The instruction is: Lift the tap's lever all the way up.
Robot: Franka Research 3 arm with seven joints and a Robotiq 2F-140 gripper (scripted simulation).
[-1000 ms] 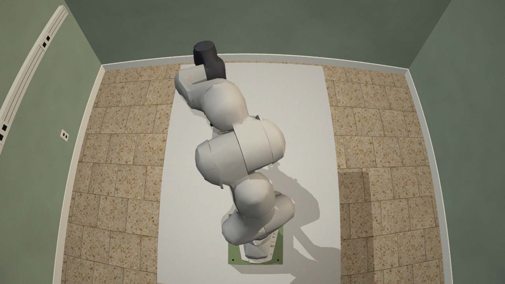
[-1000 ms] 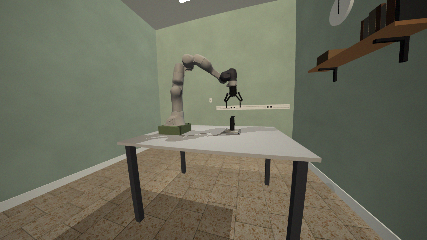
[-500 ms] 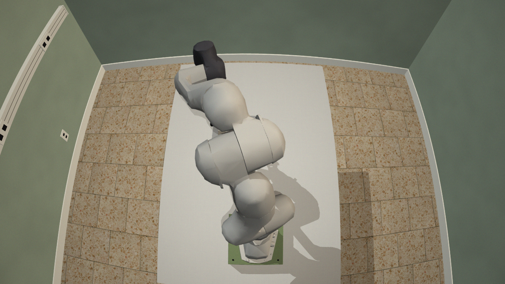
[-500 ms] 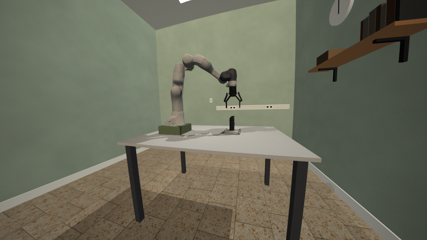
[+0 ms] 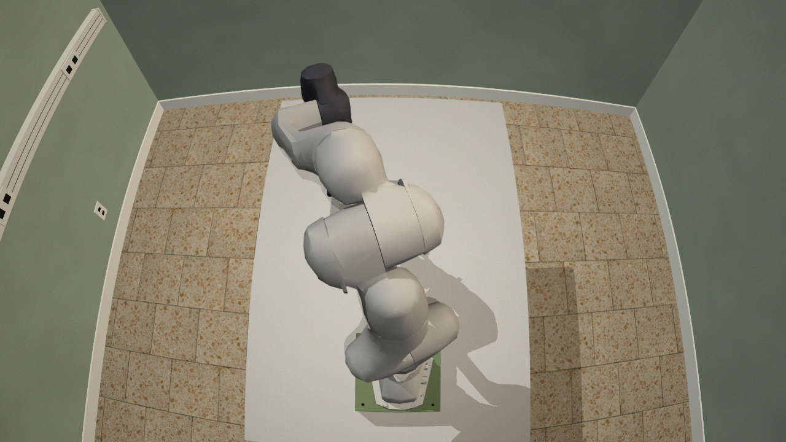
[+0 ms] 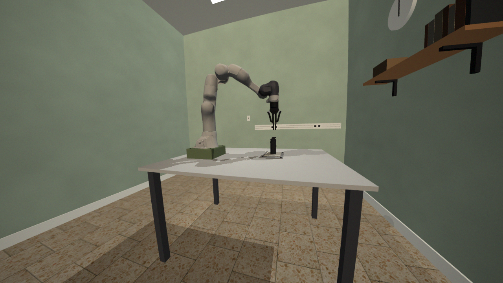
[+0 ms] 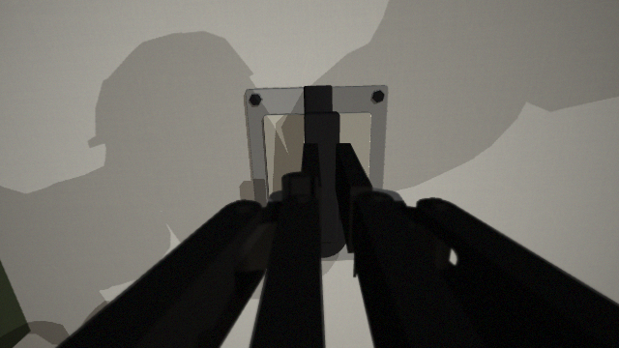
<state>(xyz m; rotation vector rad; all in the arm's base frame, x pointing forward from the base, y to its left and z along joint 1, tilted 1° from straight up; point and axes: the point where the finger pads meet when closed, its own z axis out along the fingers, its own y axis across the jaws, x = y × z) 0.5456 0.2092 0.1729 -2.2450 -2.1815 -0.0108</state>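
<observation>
Right now my hand is 3 cm to the left of the dark lever and 10 cm above it. Round my hand: tap 6 cm to the right, 15 cm below; plate 9 cm to the right, 25 cm below.
</observation>
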